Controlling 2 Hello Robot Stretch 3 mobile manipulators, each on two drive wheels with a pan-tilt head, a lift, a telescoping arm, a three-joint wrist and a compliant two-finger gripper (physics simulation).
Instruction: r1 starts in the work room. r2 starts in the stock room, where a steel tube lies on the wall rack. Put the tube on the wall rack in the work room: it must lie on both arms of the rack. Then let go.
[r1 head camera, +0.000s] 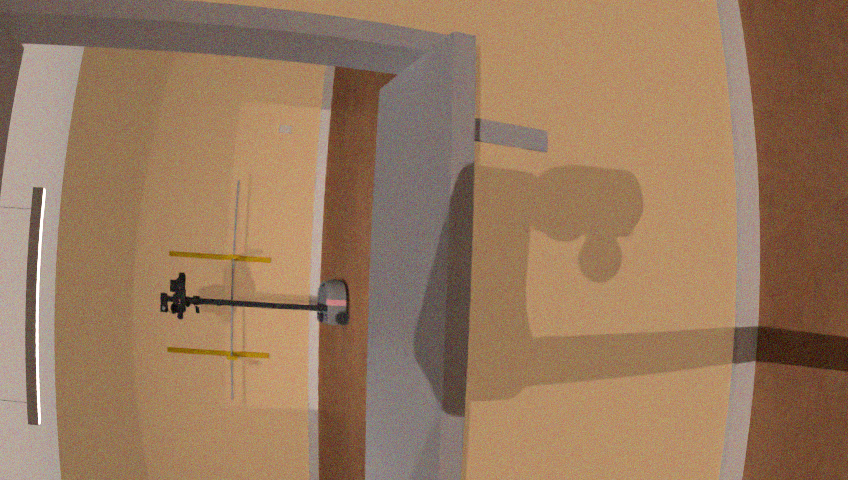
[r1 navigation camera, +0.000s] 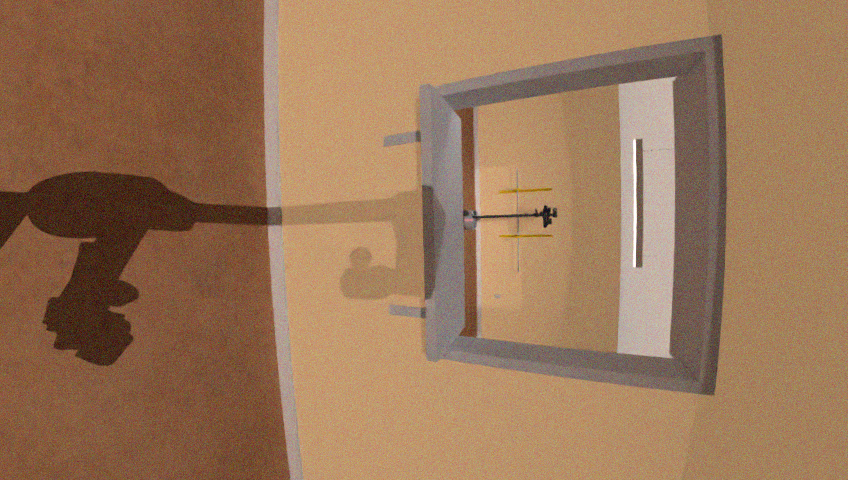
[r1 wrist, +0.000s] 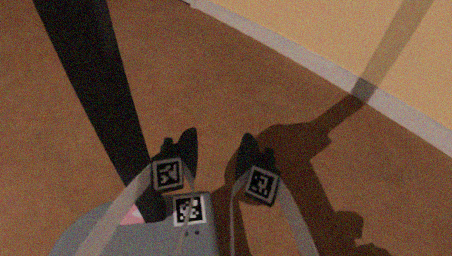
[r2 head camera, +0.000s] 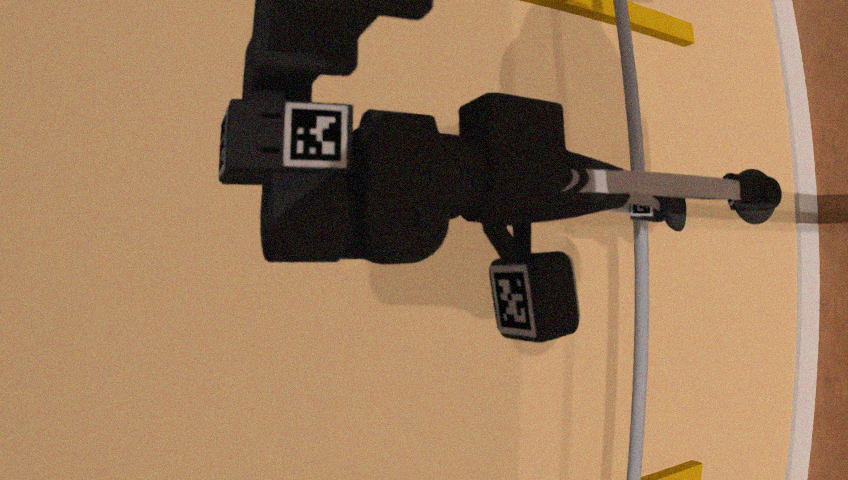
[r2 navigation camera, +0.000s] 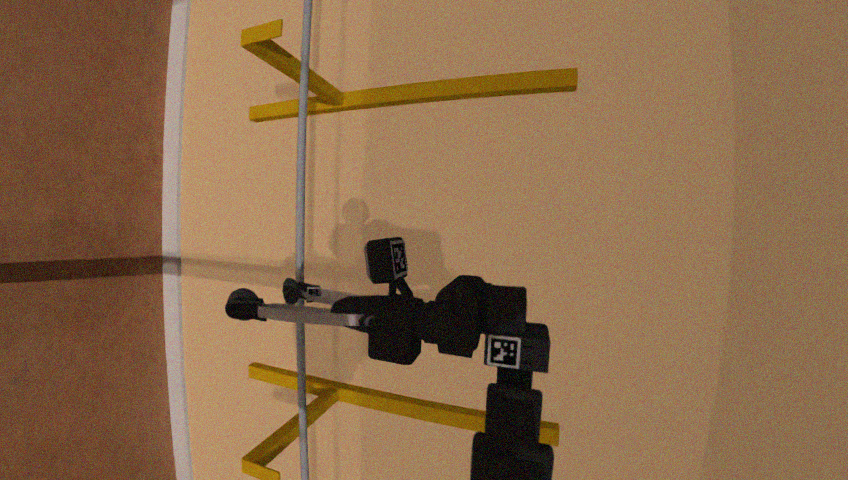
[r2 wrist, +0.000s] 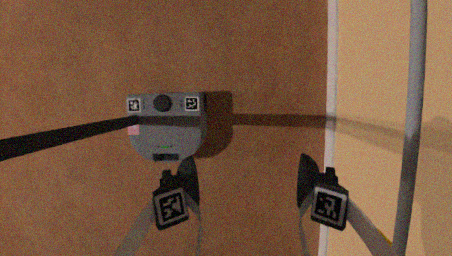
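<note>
The steel tube (r1 head camera: 232, 330) (r1 navigation camera: 517, 258) (r2 head camera: 639, 333) (r2 navigation camera: 301, 196) (r2 wrist: 414, 90) lies across both arms of the yellow wall rack (r1 head camera: 196, 255) (r1 navigation camera: 535, 190) (r2 head camera: 666, 26) (r2 navigation camera: 476, 86) in the stock room. My r2 gripper (r2 head camera: 714, 204) (r2 navigation camera: 267, 297) (r2 wrist: 248, 180) is open beside the tube, between the two rack arms. In the r2 wrist view the tube passes to the right of both fingers, not between them. My r1 gripper (r1 wrist: 218, 152) is open and empty above the floor near r1's own base. The work room rack does not show.
A wall opening with a grey frame (r1 head camera: 249, 50) (r1 navigation camera: 595, 68) and deep sill (r1 head camera: 410, 237) (r1 navigation camera: 446, 237) lies between r1 and the stock room. Through it r2's base (r1 head camera: 334, 291) (r1 navigation camera: 470, 220) shows near the rack wall. A skirting board (r1 wrist: 280, 42) (r2 wrist: 331, 75) runs along each wall.
</note>
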